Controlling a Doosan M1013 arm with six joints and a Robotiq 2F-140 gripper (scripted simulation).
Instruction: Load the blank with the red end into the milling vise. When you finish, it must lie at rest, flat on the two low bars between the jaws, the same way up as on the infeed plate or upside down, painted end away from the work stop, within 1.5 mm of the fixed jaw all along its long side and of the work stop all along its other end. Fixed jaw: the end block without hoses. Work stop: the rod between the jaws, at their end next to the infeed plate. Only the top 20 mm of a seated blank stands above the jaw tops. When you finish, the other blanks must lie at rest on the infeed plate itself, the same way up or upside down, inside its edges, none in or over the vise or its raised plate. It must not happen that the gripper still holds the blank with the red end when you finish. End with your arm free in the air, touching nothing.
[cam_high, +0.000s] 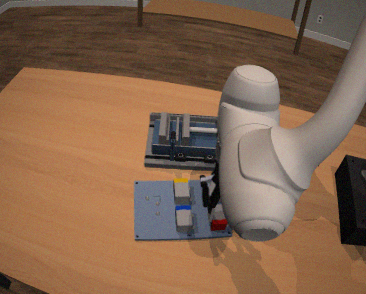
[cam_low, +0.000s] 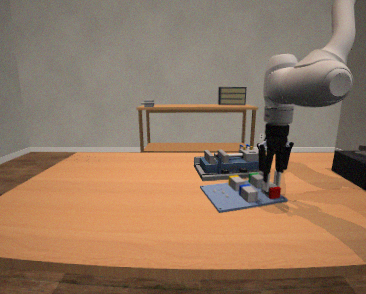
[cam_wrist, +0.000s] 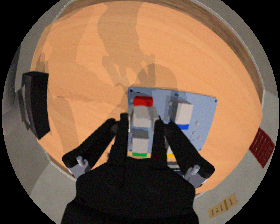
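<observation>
My hand is 90 mm short of the blue-ended blank and 30 mm above it. Round my hand: green-ended blank (90 mm to the right, 30 mm below, 10 mm ahead); yellow-ended blank (100 mm ahead, 80 mm to the right, 30 mm below); hose block (270 mm to the right, 50 mm behind, 20 mm above).
</observation>
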